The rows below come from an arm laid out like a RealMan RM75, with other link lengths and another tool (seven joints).
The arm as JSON. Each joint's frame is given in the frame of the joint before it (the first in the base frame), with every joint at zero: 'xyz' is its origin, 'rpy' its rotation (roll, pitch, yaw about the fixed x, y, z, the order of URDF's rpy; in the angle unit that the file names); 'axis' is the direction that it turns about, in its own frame. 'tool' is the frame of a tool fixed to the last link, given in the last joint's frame.
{
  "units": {
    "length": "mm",
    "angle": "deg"
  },
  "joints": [
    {
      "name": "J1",
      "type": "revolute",
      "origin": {
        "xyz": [
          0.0,
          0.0,
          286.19
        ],
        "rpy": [
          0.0,
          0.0,
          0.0
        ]
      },
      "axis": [
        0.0,
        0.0,
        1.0
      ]
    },
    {
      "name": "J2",
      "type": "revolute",
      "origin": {
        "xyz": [
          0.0,
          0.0,
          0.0
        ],
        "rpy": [
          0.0,
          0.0,
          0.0
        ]
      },
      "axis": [
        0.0,
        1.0,
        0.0
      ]
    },
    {
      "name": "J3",
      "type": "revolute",
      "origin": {
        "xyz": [
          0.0,
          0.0,
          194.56
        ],
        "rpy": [
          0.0,
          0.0,
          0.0
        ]
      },
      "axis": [
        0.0,
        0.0,
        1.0
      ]
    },
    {
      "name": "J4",
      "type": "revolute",
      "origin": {
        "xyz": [
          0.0,
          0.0,
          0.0
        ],
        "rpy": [
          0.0,
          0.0,
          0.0
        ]
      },
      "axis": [
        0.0,
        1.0,
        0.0
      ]
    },
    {
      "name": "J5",
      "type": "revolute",
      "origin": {
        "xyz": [
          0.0,
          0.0,
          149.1
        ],
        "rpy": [
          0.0,
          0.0,
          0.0
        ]
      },
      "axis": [
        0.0,
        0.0,
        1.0
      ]
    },
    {
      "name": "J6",
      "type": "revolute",
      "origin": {
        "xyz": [
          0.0,
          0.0,
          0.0
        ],
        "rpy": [
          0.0,
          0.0,
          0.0
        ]
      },
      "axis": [
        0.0,
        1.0,
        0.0
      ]
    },
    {
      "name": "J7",
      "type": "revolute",
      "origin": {
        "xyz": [
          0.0,
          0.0,
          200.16
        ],
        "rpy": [
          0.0,
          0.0,
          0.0
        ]
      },
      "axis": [
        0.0,
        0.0,
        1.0
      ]
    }
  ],
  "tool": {
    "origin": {
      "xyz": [
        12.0,
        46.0,
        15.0
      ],
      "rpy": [
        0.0,
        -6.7,
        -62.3
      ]
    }
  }
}
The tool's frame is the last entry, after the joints.
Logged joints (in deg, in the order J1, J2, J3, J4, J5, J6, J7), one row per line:
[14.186 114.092 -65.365 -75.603 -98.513 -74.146 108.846]
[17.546 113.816 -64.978 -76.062 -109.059 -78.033 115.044]
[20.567 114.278 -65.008 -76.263 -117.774 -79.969 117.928]
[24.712 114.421 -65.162 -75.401 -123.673 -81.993 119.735]
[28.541 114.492 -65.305 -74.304 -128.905 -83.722 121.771]
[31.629 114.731 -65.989 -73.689 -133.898 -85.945 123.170]
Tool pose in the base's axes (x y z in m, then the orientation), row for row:
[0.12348 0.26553 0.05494 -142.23 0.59 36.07]
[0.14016 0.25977 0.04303 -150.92 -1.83 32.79]
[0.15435 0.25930 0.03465 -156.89 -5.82 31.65]
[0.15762 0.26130 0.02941 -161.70 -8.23 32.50]
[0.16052 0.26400 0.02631 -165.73 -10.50 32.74]
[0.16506 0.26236 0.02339 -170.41 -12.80 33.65]
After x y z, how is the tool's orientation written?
As angles about the fixed x, y, z axes (roll, pitch, yaw), in degrees.
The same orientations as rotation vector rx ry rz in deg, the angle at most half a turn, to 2 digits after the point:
[-136.48 -44.17 15.90]
[-145.03 -43.32 8.76]
[-149.84 -44.16 1.07]
[-153.21 -46.59 -3.84]
[-156.03 -47.79 -8.63]
[-159.01 -49.72 -13.84]

